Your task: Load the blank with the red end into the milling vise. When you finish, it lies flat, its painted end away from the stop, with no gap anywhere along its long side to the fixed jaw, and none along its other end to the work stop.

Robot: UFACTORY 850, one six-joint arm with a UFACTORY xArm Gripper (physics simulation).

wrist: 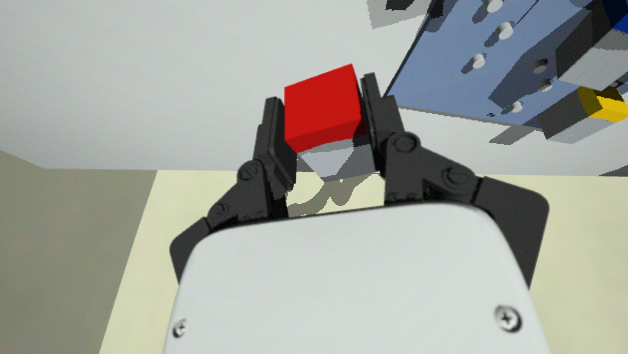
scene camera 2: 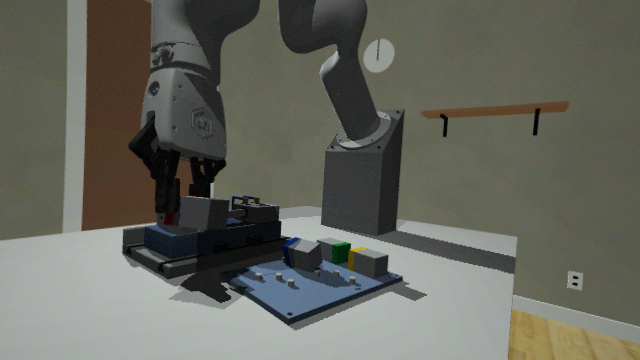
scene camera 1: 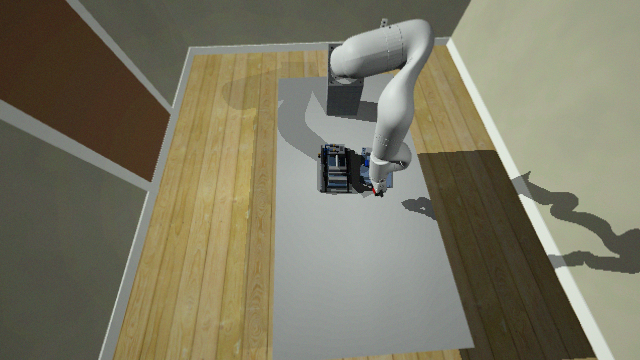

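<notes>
The blank with the red end (scene camera 1: 374,191) (scene camera 2: 204,212) (wrist: 322,102) is held off the table, its long side about level in scene camera 2 and its red end toward the wrist camera. My gripper (scene camera 1: 378,193) (scene camera 2: 184,194) (wrist: 324,106) is shut on it near the red end, one finger on each side. The milling vise (scene camera 1: 336,180) (scene camera 2: 170,244) stands to the left of the blank in scene camera 1. The blank is apart from it there and overlaps it in scene camera 2. The vise does not show in the wrist view. The blank and arm hide parts of its jaws and stop.
A blue pegged plate (scene camera 2: 290,305) (wrist: 425,90) lies beside the vise. On it are blanks with a blue end (scene camera 2: 306,254) (wrist: 595,62), a green end (scene camera 2: 341,253) and a yellow end (scene camera 2: 370,261) (wrist: 602,106). The arm's pedestal (scene camera 1: 343,99) (scene camera 2: 352,190) stands behind.
</notes>
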